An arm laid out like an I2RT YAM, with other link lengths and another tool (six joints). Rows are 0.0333 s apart.
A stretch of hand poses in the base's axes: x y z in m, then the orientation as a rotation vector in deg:
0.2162 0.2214 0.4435 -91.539 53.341 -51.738
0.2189 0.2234 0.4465 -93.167 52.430 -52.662
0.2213 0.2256 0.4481 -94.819 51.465 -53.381
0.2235 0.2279 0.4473 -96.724 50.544 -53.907
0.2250 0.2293 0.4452 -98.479 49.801 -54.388
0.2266 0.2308 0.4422 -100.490 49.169 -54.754
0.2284 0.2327 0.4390 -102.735 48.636 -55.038
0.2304 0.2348 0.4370 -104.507 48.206 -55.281
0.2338 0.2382 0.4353 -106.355 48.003 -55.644
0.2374 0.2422 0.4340 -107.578 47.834 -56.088
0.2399 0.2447 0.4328 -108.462 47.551 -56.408
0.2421 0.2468 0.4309 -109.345 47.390 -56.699
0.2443 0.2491 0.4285 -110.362 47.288 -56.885
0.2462 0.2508 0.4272 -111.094 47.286 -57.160
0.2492 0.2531 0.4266 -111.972 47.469 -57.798
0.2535 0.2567 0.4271 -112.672 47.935 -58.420
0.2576 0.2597 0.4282 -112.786 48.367 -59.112
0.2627 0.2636 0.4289 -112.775 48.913 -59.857
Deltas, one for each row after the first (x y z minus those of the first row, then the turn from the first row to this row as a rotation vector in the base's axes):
0.0027 0.0020 0.0030 -1.841 -0.063 0.312
0.0051 0.0042 0.0046 -3.605 -0.043 0.760
0.0073 0.0065 0.0038 -5.463 0.225 1.299
0.0088 0.0079 0.0017 -7.163 0.538 1.713
0.0104 0.0094 -0.0013 -8.990 1.099 2.130
0.0122 0.0113 -0.0045 -10.946 1.876 2.533
0.0142 0.0134 -0.0065 -12.502 2.480 2.833
0.0176 0.0168 -0.0082 -14.146 3.195 2.918
0.0212 0.0208 -0.0095 -15.341 3.567 2.881
0.0237 0.0233 -0.0107 -16.226 3.755 2.955
0.0259 0.0254 -0.0126 -17.079 4.019 2.963
0.0281 0.0277 -0.0150 -17.975 4.428 2.997
0.0300 0.0294 -0.0163 -18.679 4.701 2.899
0.0330 0.0317 -0.0169 -19.648 4.997 2.498
0.0373 0.0353 -0.0164 -20.430 5.349 1.916
0.0414 0.0383 -0.0153 -20.798 5.349 1.284
0.0465 0.0422 -0.0146 -21.082 5.320 0.545

